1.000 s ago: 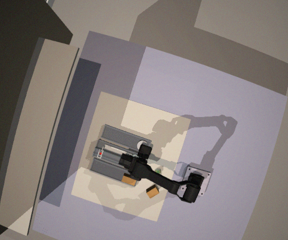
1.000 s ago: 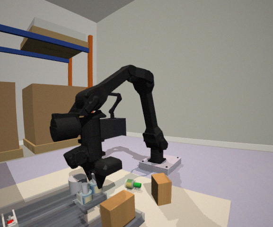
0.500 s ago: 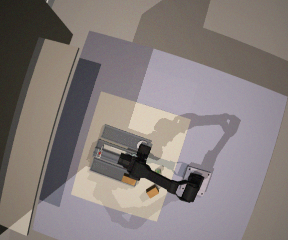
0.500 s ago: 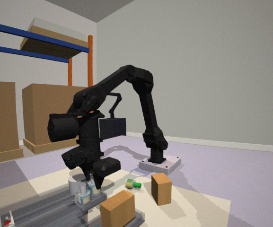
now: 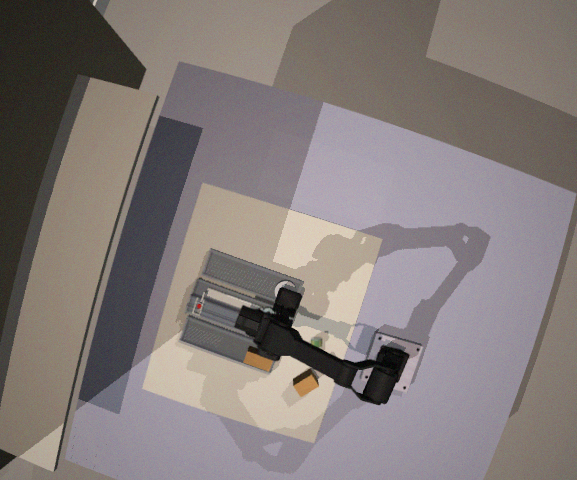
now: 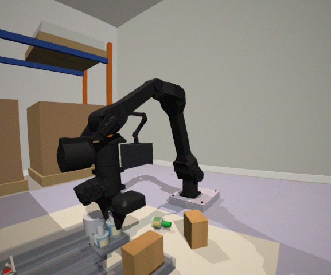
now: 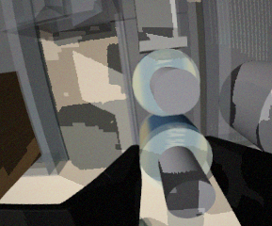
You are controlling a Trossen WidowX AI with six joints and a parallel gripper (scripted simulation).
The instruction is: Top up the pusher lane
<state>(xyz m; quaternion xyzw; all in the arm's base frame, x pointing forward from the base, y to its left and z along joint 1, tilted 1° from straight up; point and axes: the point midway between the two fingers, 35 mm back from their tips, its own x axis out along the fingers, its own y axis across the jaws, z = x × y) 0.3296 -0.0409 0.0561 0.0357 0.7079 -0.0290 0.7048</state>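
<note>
The grey cylinder lies 8 cm to the right of my gripper tip and 2 cm below it. From my gripper tip the other things lie so: red mark (22 cm ahead, 2 cm to the left, 2 cm above).
</note>
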